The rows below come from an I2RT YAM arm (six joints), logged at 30 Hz.
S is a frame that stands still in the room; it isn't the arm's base.
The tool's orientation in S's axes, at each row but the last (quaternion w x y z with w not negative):
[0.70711, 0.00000, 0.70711, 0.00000]
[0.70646, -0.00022, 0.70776, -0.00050]
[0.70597, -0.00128, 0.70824, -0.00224]
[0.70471, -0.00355, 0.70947, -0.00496]
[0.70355, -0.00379, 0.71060, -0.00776]
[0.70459, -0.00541, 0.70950, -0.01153]
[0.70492, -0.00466, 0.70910, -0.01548]
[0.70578, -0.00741, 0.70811, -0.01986]
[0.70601, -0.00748, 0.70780, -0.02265]
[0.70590, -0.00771, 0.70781, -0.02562]
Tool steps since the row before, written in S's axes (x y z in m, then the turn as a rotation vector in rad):
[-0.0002, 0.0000, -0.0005, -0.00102, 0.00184, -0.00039]
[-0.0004, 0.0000, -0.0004, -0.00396, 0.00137, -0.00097]
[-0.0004, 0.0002, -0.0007, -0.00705, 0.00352, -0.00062]
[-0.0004, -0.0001, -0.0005, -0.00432, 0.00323, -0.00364]
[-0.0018, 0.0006, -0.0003, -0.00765, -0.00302, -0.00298]
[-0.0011, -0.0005, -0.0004, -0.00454, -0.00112, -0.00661]
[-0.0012, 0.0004, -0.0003, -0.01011, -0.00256, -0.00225]
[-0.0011, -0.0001, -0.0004, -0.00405, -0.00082, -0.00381]
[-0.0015, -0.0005, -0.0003, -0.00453, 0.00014, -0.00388]
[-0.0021, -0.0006, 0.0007, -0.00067, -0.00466, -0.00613]
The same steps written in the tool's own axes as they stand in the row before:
[0.0005, 0.0000, -0.0002, 0.00039, 0.00184, -0.00102]
[0.0004, 0.0000, -0.0004, 0.00098, 0.00137, -0.00396]
[0.0007, 0.0002, -0.0004, 0.00063, 0.00351, -0.00705]
[0.0005, -0.0001, -0.0004, 0.00363, 0.00327, -0.00430]
[0.0003, 0.0006, -0.0018, 0.00311, -0.00301, -0.00760]
[0.0004, -0.0005, -0.0011, 0.00667, -0.00100, -0.00448]
[0.0003, 0.0004, -0.0012, 0.00238, -0.00265, -0.01006]
[0.0004, -0.0001, -0.0011, 0.00385, -0.00074, -0.00402]
[0.0003, -0.0005, -0.0015, 0.00388, 0.00021, -0.00452]
[-0.0007, -0.0007, -0.0021, 0.00634, -0.00438, -0.00054]

